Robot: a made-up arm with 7 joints.
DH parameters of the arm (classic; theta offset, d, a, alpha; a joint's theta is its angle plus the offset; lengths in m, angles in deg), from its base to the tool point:
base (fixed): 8.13 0 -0.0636 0
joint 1: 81.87 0.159 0.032 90
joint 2: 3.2 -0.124 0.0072 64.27
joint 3: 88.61 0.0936 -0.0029 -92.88
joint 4: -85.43 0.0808 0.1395 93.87
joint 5: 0 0.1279 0.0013 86.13
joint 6: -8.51 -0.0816 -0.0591 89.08
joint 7: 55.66 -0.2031 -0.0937 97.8
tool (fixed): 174.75 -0.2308 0 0
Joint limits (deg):
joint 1: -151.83..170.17
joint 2: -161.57..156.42
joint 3: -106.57..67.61
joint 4: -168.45..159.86
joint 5: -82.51..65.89
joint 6: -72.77..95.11
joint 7: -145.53..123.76
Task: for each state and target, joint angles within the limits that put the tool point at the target. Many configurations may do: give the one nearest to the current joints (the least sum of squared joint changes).
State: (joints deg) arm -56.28 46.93 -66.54 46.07 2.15 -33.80 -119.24
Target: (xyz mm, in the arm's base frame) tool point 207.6 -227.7 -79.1
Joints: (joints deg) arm -79.96 26.67 -48.39 42.30 21.85 -39.06 -136.92
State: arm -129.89 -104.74 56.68 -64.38 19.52 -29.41 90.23
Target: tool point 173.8 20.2 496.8
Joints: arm -133.63 -79.94 37.42 -106.25 40.78 -6.79 81.60
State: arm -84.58 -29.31 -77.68 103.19 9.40 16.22 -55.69
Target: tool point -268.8 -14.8 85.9
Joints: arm -84.38 -42.61 -86.95 90.98 -6.19 46.74 -35.33
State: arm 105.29 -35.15 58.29 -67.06 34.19 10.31 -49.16
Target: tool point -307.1 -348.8 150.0
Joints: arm 108.16 -26.24 52.70 -69.67 38.87 -5.80 -51.34
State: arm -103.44 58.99 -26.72 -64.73 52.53 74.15 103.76
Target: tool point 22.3 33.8 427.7
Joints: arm -106.07 44.68 -80.24 -99.53 64.66 48.93 110.42
